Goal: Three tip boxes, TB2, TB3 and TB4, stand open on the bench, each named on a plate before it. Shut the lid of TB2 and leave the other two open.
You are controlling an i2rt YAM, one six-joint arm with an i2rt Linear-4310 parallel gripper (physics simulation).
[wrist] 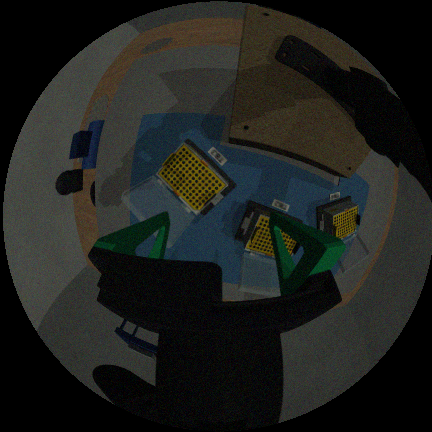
In view: the gripper (218,216), a clear lid (149,197) and a clear lid (257,274).
